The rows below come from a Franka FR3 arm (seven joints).
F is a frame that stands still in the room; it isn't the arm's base.
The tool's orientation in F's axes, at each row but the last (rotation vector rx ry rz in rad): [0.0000 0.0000 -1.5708]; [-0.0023 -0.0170 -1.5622]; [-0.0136 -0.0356 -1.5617]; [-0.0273 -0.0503 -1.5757]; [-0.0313 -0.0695 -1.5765]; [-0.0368 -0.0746 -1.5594]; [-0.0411 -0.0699 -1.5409]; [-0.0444 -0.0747 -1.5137]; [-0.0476 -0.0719 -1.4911]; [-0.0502 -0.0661 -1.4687]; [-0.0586 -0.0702 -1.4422]
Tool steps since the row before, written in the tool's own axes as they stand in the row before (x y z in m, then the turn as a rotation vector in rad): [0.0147 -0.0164 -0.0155 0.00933 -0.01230 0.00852]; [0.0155 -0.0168 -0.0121 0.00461 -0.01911 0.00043]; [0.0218 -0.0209 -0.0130 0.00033 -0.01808 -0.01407]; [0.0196 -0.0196 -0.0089 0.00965 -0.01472 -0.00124]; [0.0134 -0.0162 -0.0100 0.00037 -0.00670 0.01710]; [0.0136 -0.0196 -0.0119 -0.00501 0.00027 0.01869]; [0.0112 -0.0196 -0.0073 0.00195 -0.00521 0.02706]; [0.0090 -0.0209 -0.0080 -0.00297 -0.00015 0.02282]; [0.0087 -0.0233 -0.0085 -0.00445 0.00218 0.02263]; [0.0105 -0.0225 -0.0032 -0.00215 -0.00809 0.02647]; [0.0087 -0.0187 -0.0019 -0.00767 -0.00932 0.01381]
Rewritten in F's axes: [-0.0164 -0.0147 -0.0155 -0.01230 -0.00933 0.00852]; [-0.0166 -0.0158 -0.0121 -0.01907 -0.00477 0.00031]; [-0.0205 -0.0224 -0.0126 -0.01788 -0.00094 -0.01430]; [-0.0196 -0.0199 -0.0082 -0.01475 -0.00963 -0.00098]; [-0.0160 -0.0139 -0.0095 -0.00711 0.00077 0.01692]; [-0.0192 -0.0146 -0.0114 -0.00024 0.00632 0.01829]; [-0.0191 -0.0123 -0.0068 -0.00568 -0.00019 0.02704]; [-0.0202 -0.0108 -0.0076 -0.00081 0.00468 0.02252]; [-0.0224 -0.0111 -0.0081 0.00140 0.00632 0.02224]; [-0.0213 -0.0129 -0.0025 -0.00864 0.00328 0.02618]; [-0.0174 -0.0111 -0.0012 -0.01039 0.00753 0.01310]
